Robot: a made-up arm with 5 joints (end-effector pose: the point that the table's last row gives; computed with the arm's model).
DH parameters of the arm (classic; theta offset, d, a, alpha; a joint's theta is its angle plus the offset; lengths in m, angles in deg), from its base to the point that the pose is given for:
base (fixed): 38.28 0 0.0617 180
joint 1: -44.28 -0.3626 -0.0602 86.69
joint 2: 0 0.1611 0.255 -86.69
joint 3: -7.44 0.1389 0.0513 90
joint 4: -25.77 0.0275 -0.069 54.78
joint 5: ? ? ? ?
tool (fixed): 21.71 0.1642 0 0
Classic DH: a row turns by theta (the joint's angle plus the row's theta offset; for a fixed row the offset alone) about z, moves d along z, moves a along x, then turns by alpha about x.
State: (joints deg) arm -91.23 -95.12 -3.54 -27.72 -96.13
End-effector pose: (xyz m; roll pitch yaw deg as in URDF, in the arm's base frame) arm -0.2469 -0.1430 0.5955 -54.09 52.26 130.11
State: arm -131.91 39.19 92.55 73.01 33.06
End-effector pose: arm 0.1026 0.0017 0.1728 45.87 15.19 107.83
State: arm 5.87 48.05 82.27 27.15 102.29
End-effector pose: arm 0.0284 0.0387 -0.0018 76.04 51.76 32.43
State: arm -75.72 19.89 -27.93 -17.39 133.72
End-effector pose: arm -0.2560 -0.1784 0.0759 98.97 0.71 -94.95
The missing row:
joint 5: -39.77 0.0477 0.0922 126.3
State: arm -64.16 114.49 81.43 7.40 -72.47
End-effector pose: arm 0.1588 -0.4076 0.2694 -56.23 -20.20 -175.13
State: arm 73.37 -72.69 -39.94 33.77 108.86
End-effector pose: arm 0.2290 0.3741 0.5895 38.54 21.84 90.36
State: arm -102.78 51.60 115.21 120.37 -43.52
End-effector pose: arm -0.0068 -0.0642 0.2720 -2.54 -42.84 52.54
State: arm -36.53 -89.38 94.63 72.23 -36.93
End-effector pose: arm -0.1041 -0.1268 0.5041 132.62 32.39 -8.66
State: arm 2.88 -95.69 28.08 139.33 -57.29
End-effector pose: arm -0.0474 -0.0903 0.7152 115.37 -38.79 -11.11
